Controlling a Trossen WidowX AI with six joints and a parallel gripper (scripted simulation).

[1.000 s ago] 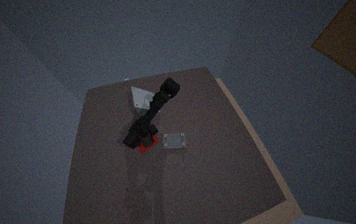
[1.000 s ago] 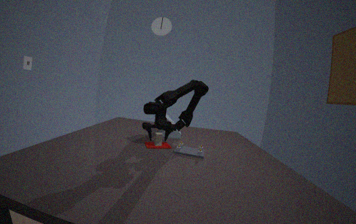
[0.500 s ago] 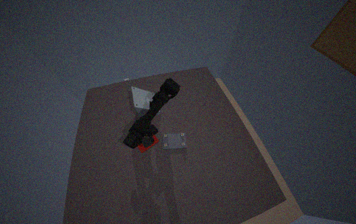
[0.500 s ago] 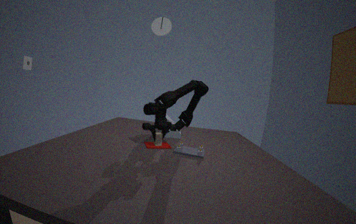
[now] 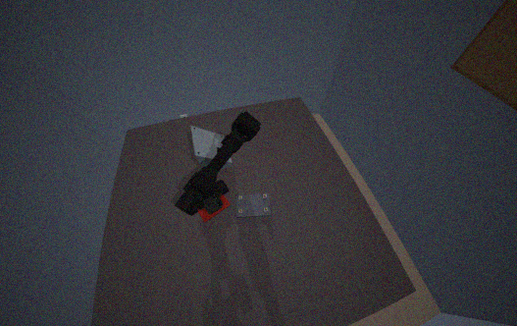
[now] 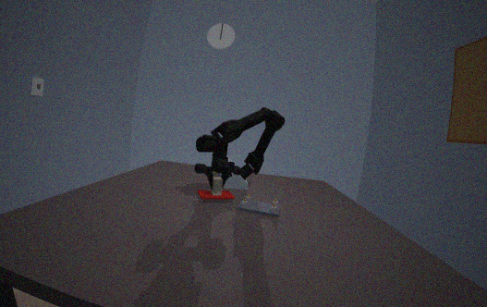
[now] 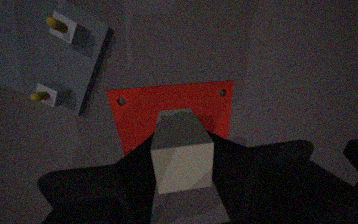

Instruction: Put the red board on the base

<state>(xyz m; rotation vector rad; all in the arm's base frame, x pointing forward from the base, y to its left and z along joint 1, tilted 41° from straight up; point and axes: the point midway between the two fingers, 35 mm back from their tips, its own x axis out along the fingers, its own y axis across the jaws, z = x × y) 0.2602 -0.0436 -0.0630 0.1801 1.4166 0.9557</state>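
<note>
Now: gripper tip 3 cm short of the grey base, 19 cm to the right of it and 4 cm above it. Round my gripper tip: red board: right at my gripper tip.
</note>
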